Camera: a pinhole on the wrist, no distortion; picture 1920 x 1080 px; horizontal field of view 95.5 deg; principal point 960.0 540.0 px. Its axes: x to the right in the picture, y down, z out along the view. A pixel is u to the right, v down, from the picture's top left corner.
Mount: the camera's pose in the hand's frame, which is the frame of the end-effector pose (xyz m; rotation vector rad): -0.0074 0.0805 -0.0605 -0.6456 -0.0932 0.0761
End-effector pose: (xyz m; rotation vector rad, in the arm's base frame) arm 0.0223 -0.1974 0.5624 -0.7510 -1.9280 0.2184
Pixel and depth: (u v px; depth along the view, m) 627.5 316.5 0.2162
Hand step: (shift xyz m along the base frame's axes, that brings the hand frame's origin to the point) -0.0244 0.0826 -0.2215
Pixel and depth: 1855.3 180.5 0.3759
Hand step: -0.3190 0.4352 -0.0126
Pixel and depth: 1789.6 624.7 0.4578
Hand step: -0.1969 0.6130 -0.0618
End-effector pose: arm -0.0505 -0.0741 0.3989 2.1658 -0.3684 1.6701
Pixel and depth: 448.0 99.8 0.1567
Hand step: 0.0190 -0.1412 -0.1184
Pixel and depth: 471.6 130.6 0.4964
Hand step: 0.2408 -0.3588 -0.3963
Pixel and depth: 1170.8 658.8 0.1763
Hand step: -0.0269 -0.2169 0.0275
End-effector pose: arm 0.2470 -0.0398 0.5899 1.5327 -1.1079 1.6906
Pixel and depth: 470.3 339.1 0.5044
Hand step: 0.0198 -0.4325 -0.3873
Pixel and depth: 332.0 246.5 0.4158
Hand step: 0.0560 -0.3472 -0.3781
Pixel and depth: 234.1 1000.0 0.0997
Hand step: -0.1419 -0.0560 -0.1334
